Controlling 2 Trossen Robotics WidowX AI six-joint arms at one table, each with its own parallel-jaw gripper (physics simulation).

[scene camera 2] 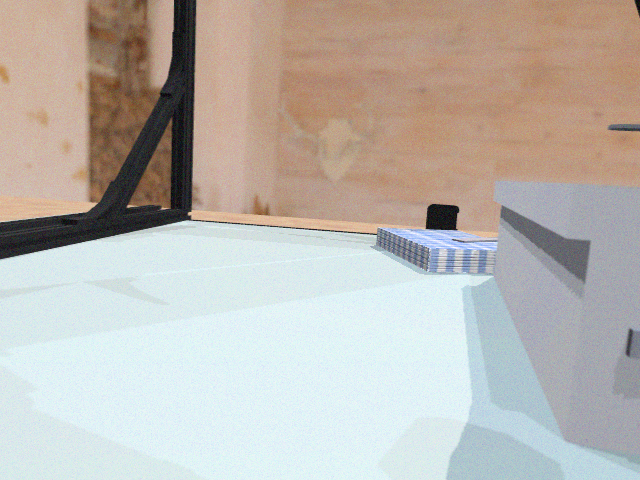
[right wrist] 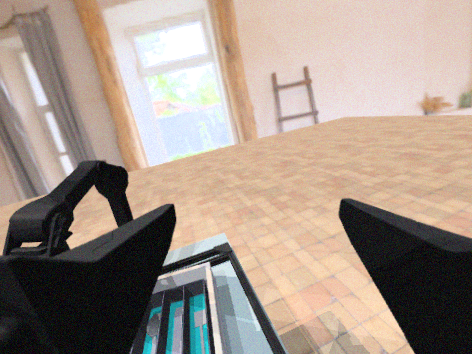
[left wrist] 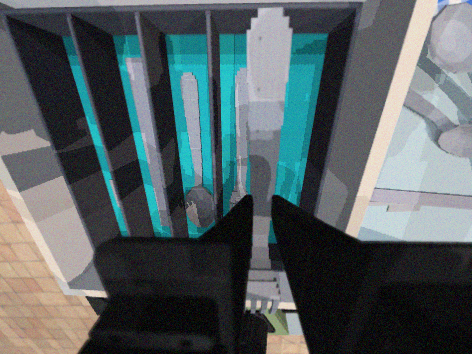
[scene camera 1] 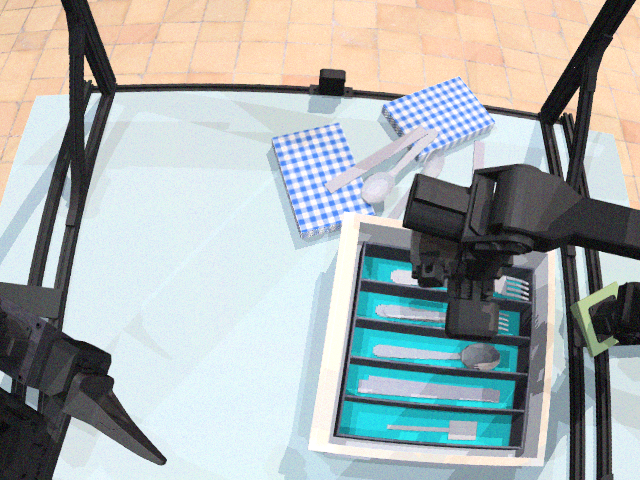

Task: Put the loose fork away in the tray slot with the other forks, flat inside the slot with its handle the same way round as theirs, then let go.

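The loose fork is held level by my left gripper, which is shut on it. In scene camera 2 a thin grey end shows above the tray rim. The tray fork lies in the second slot from the top in scene camera 1. Both handles point left there, tines right. In the left wrist view the held fork covers the divider between the forks' slot and the empty end slot of the tray. My right gripper is open and empty, away from the tray.
Other slots hold a spoon, a knife and a small flat-ended utensil. Behind the tray, two checked napkin stacks lie near a loose knife and spoons. Black frame bars edge the table.
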